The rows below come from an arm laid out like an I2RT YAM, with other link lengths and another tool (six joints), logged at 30 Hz.
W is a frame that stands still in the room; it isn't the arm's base.
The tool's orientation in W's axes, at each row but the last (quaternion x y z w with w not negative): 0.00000 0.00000 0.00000 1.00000; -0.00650 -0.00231 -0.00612 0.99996; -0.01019 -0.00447 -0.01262 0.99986; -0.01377 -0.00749 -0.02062 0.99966; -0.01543 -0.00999 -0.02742 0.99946; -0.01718 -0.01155 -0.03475 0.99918; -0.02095 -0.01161 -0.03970 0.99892; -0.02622 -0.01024 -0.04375 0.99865
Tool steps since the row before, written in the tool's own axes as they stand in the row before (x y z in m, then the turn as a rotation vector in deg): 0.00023 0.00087 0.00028 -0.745 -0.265 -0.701; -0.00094 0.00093 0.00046 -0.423 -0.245 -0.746; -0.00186 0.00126 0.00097 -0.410 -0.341 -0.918; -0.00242 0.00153 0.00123 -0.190 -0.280 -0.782; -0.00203 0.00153 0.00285 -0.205 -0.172 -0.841; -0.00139 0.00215 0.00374 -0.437 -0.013 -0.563; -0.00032 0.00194 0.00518 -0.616 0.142 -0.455; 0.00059 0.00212 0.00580 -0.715 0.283 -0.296
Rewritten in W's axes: 0.00023 0.00087 0.00028 -0.745 -0.265 -0.701; -0.00093 0.00095 0.00044 -0.423 -0.250 -0.745; -0.00184 0.00133 0.00093 -0.411 -0.349 -0.915; -0.00237 0.00166 0.00115 -0.190 -0.294 -0.777; -0.00200 0.00173 0.00276 -0.198 -0.187 -0.839; -0.00132 0.00237 0.00363 -0.424 -0.003 -0.573; -0.00028 0.00218 0.00509 -0.593 0.171 -0.476; 0.00067 0.00237 0.00570 -0.682 0.328 -0.326
